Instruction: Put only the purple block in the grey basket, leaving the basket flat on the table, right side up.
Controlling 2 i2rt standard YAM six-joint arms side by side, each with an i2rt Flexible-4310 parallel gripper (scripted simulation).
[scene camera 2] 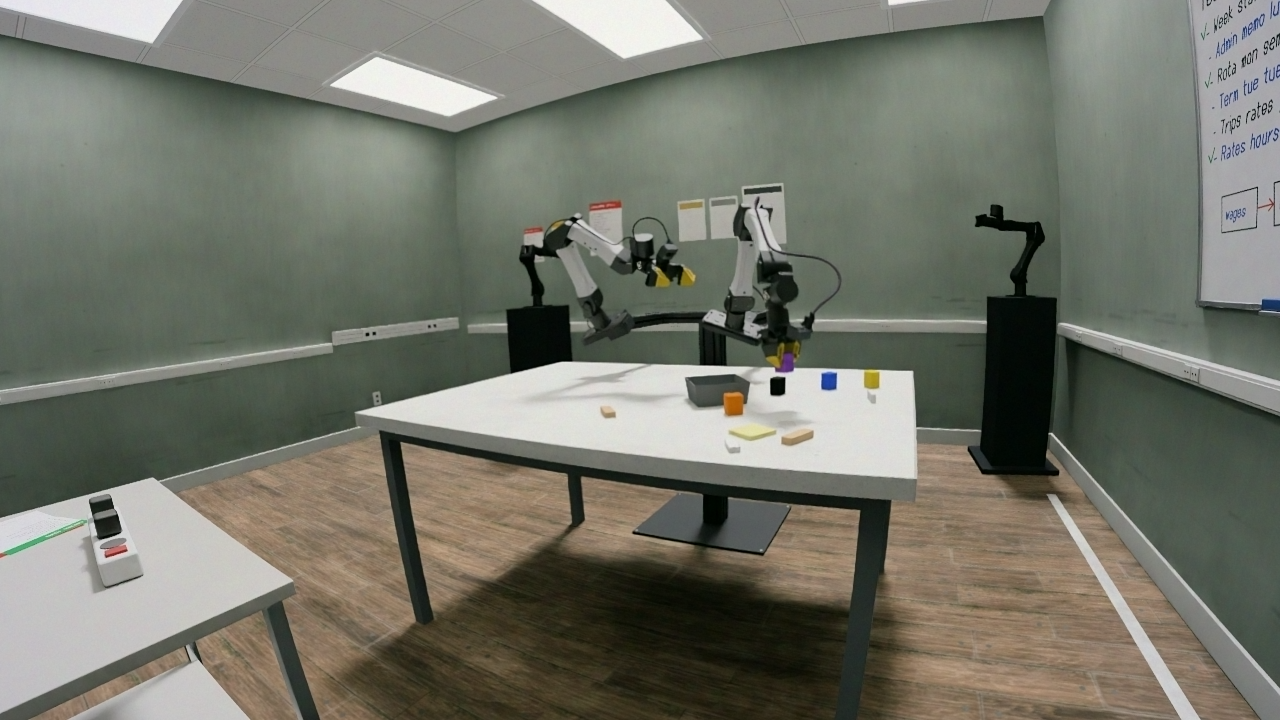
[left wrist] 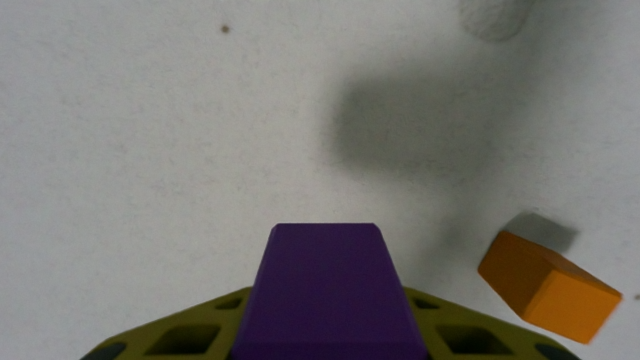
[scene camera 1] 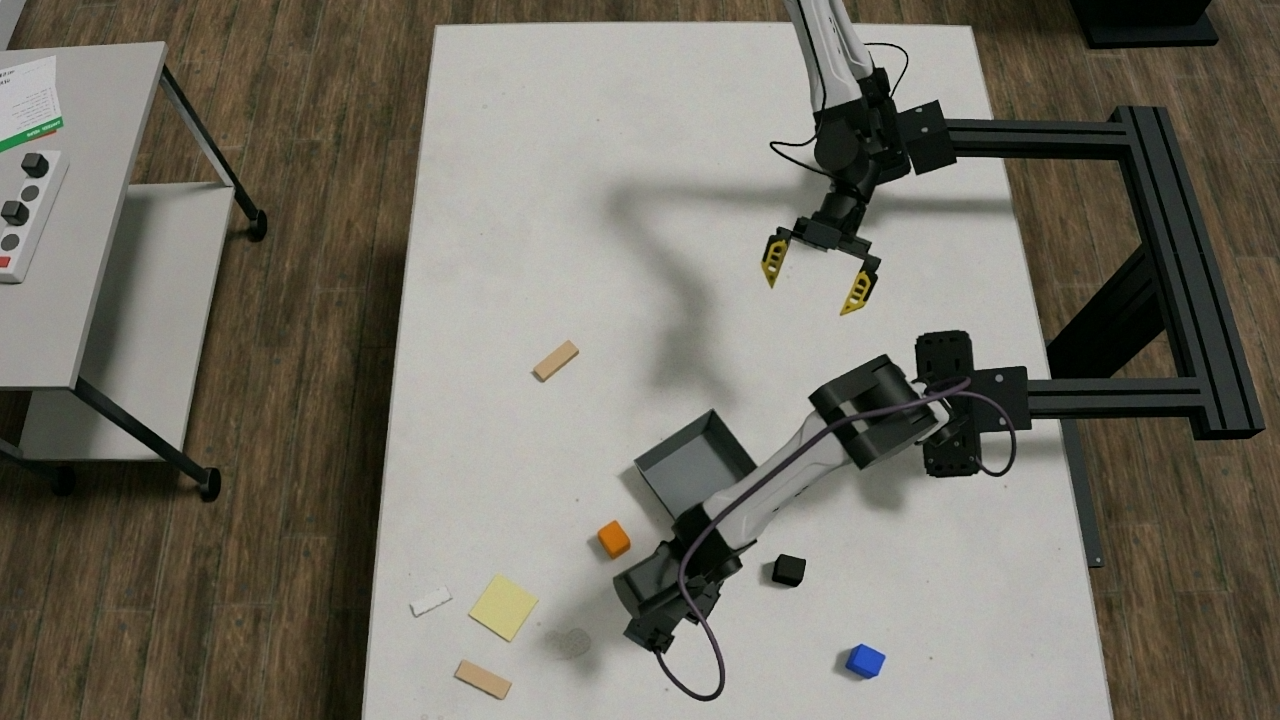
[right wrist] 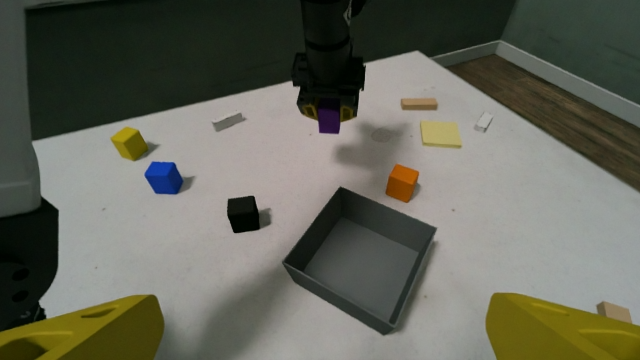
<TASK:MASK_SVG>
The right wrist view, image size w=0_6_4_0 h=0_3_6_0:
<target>left gripper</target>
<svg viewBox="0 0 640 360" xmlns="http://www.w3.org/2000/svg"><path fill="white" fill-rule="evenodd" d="M350 33L343 40L333 45L319 45L304 36L306 52L295 52L290 70L293 86L300 86L296 104L302 114L318 120L320 96L340 97L340 121L357 116L360 88L364 90L366 64L363 64L363 56L349 55Z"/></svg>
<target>right gripper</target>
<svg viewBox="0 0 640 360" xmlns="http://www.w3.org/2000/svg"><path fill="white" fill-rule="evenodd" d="M158 298L153 294L131 295L0 332L0 360L154 360L164 333L164 318ZM491 296L485 318L485 328L497 360L640 360L639 325L519 293L496 292Z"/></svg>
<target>grey basket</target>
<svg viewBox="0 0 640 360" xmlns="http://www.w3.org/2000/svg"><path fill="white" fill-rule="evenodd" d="M339 186L282 260L282 264L295 283L382 335L385 335L397 325L438 227Z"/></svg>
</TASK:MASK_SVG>
